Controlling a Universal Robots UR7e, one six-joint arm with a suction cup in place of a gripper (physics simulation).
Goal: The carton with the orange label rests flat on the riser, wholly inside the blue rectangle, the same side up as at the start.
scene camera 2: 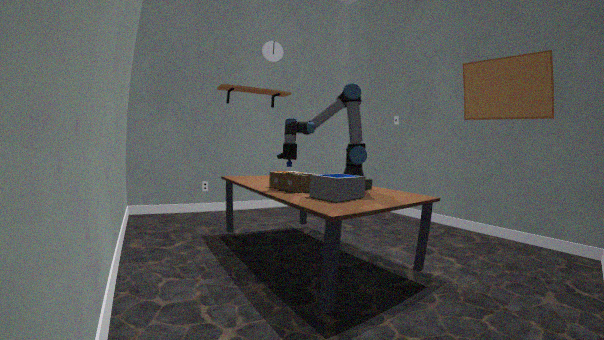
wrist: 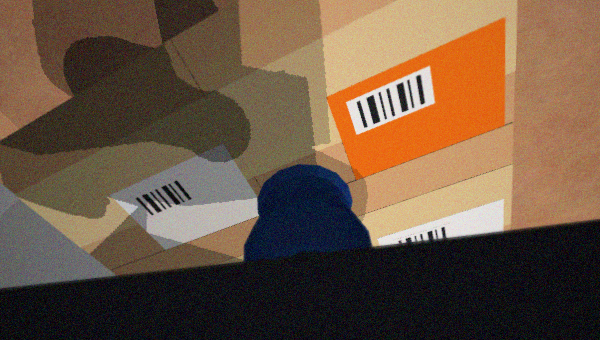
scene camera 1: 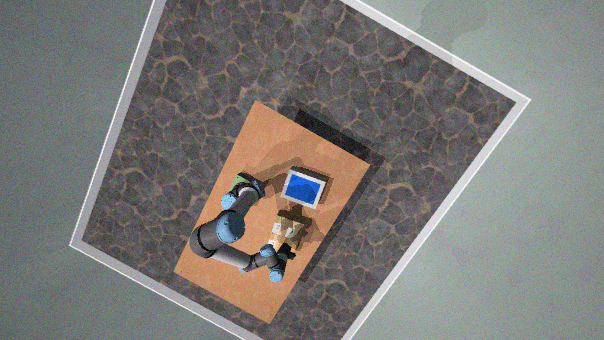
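Note:
The carton with the orange label stands label up in a tight block of cartons, at upper right in the wrist view. In scene camera 1 the arm hides its label. My blue suction cup is open and holds nothing. It hangs a little above the block, and in the wrist view it shows at the orange-label carton's lower left. The grey riser stands apart from the block, with the blue rectangle on its top.
In the wrist view, a carton with a white label lies left of the orange-label one, and another white label shows below it. All stand on the wooden table. A green object is beside the arm's base.

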